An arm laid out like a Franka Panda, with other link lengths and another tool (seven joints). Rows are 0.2 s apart.
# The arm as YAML. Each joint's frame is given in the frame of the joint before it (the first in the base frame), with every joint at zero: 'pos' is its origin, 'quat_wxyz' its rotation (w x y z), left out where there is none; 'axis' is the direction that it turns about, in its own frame. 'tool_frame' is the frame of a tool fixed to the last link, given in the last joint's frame.
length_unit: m
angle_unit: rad
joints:
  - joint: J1
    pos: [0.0, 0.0, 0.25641]
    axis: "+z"
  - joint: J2
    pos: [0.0, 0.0, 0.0]
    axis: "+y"
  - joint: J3
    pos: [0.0, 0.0, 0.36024]
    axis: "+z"
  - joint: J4
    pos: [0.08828, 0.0, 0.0]
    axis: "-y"
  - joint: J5
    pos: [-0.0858, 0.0, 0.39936]
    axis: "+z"
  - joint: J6
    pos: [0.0, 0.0, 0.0]
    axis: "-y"
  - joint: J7
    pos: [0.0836, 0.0, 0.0]
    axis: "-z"
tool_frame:
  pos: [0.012, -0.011, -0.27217]
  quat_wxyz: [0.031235, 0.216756, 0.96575, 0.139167]
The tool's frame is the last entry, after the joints.
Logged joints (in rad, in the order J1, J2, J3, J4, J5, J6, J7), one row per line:
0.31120 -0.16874 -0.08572 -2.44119 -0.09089 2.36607 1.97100
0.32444 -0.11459 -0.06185 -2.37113 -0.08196 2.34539 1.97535
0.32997 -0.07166 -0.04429 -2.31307 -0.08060 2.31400 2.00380
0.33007 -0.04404 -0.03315 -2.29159 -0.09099 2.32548 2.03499
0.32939 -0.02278 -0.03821 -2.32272 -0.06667 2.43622 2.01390
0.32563 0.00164 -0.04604 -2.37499 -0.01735 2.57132 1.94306
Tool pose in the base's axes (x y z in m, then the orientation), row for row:
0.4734 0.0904 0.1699 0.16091 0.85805 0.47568 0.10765
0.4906 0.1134 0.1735 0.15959 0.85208 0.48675 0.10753
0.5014 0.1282 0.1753 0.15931 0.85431 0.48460 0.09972
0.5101 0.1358 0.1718 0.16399 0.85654 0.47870 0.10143
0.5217 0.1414 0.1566 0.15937 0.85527 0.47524 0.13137
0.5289 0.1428 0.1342 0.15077 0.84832 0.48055 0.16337
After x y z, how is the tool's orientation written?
As a quaternion, w x y z.
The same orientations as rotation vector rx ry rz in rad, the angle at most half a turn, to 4 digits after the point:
2.4502 1.3583 0.3074
2.4350 1.3910 0.3073
2.4417 1.3850 0.2850
2.4418 1.3646 0.2891
2.4444 1.3582 0.3755
2.4361 1.3800 0.4692

